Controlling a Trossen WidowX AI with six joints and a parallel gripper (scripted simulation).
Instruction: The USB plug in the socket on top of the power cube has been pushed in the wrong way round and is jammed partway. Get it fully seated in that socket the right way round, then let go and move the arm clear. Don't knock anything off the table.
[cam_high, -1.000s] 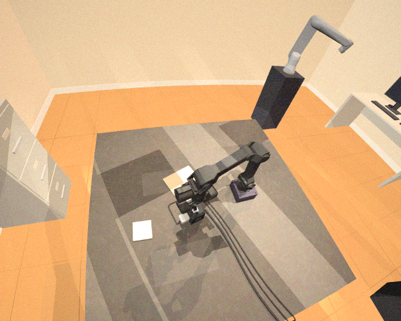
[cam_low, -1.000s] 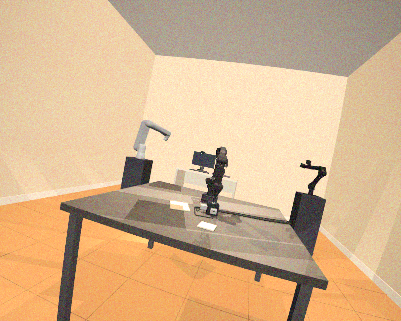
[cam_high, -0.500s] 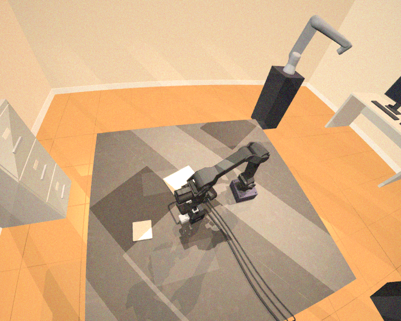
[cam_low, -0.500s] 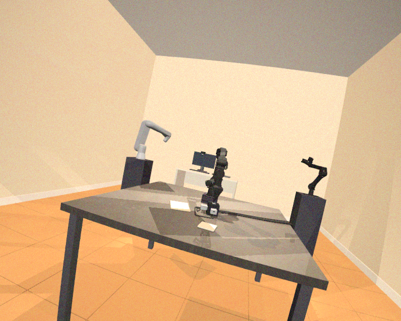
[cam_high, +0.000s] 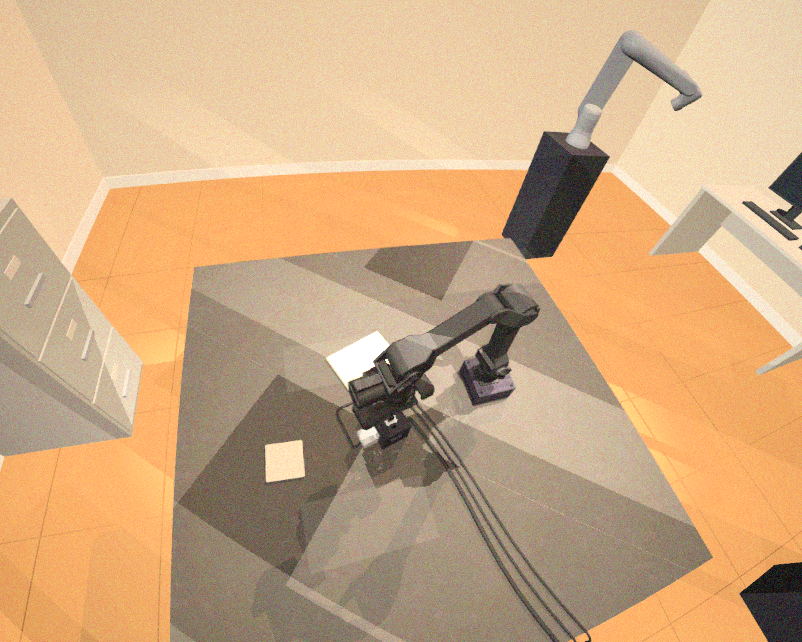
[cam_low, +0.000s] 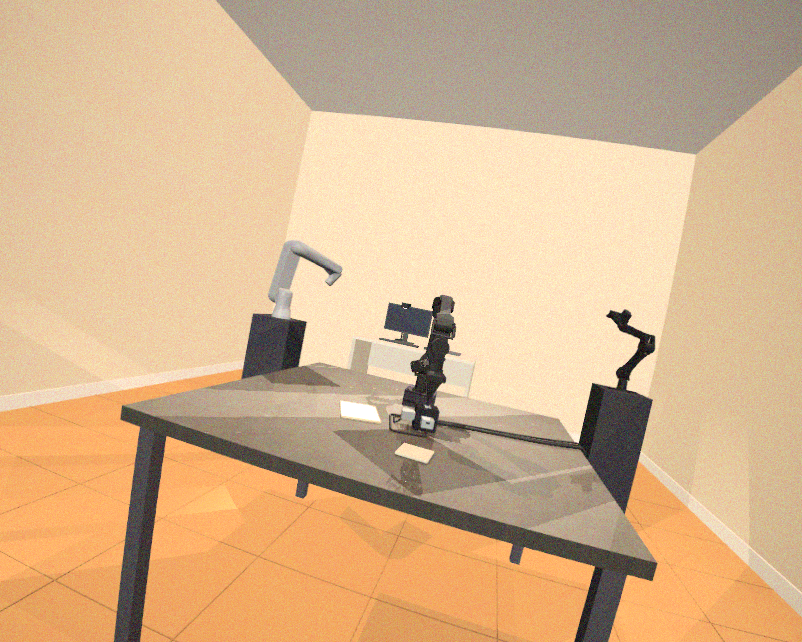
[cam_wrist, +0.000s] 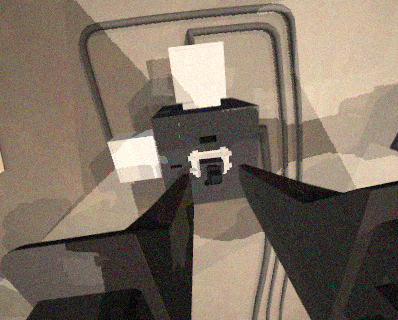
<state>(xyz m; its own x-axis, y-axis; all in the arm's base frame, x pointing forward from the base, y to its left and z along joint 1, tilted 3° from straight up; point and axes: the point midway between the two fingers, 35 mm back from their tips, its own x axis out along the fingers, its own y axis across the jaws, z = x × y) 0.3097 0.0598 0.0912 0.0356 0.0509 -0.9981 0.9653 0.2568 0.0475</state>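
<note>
Now: the USB plug 20 mm below my gripper tip. The rest, counted from my gripper tip: white sheet 230 mm to the right, 100 mm below, 10 mm ahead.
</note>
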